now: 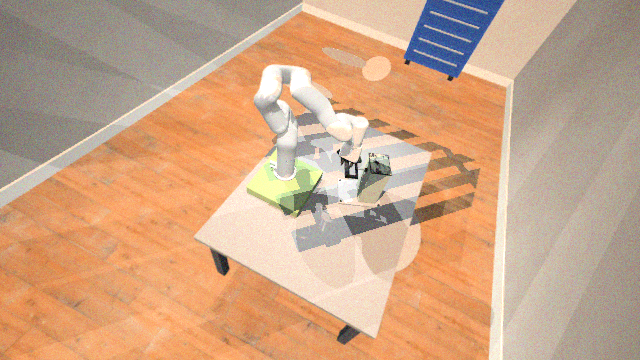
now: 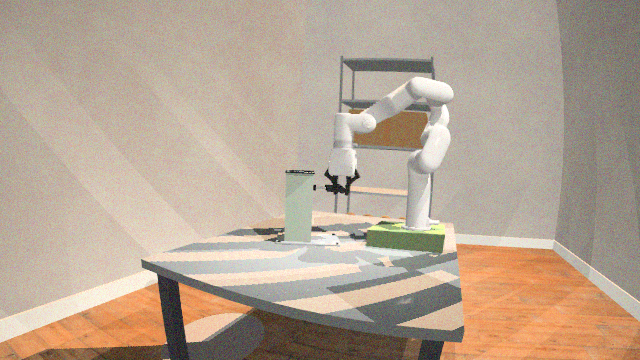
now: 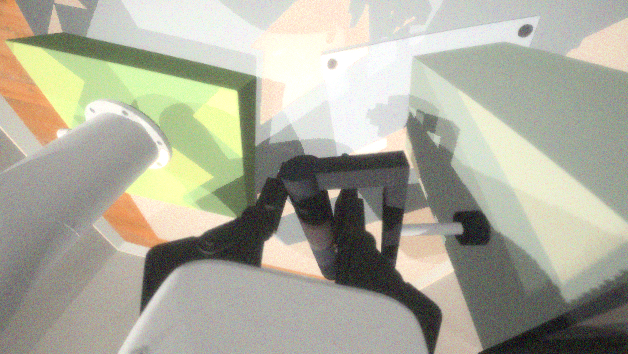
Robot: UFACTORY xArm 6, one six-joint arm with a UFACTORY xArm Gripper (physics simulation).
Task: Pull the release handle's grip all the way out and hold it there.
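The release handle's grip (image 3: 314, 217) is a black round bar on a black rectangular frame (image 3: 362, 162) (image 1: 351, 177). A white rod (image 3: 431, 229) joins the frame to a black collar (image 3: 473, 228) on the pale green upright housing (image 1: 372, 189) (image 2: 298, 210) (image 3: 530, 150). A stretch of rod shows between frame and collar, so the handle stands out from the housing. My gripper (image 3: 315, 184) (image 2: 341, 190) is shut on the grip, one finger on each side of the bar, pointing down. Whether the rod is at its full travel cannot be told.
The housing stands on a white base plate (image 1: 346, 191) (image 2: 325, 241) (image 3: 360, 85) with dark bolts, on the table (image 1: 280, 250) (image 2: 240, 272). The arm's green base block (image 1: 265, 192) (image 2: 405, 240) (image 3: 210, 125) is on the handle's side. A shelf rack (image 2: 387, 65) and a blue cabinet (image 1: 452, 37) stand beyond.
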